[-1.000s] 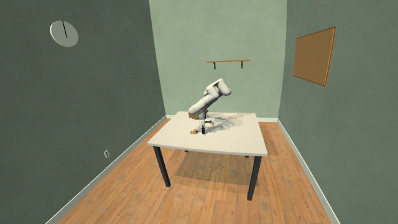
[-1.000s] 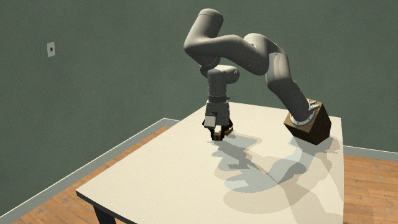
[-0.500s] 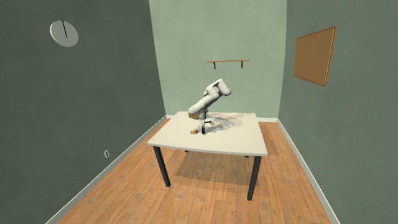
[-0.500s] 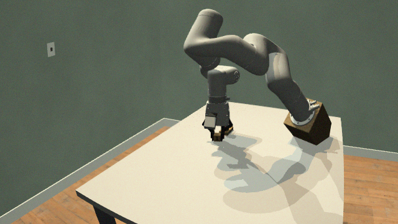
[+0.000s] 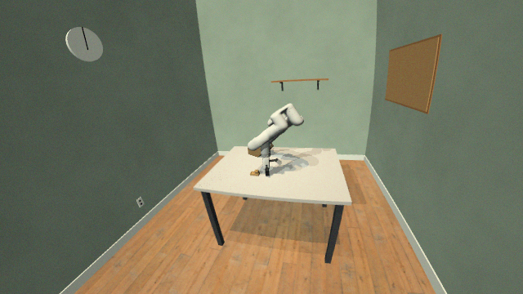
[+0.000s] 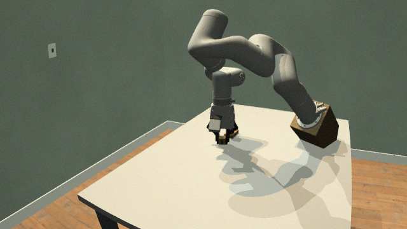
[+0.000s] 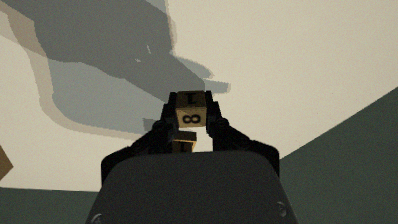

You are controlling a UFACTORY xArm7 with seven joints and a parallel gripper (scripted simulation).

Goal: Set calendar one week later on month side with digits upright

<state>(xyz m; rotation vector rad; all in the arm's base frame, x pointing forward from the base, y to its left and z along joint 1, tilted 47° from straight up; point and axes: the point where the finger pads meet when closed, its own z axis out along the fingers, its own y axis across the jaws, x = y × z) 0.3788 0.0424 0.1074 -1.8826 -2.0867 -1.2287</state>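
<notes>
Now: the digit cube 1 cm below my hand. Also, from my hand: wooden calendar tray 11 cm to the right, 2 cm below.
</notes>
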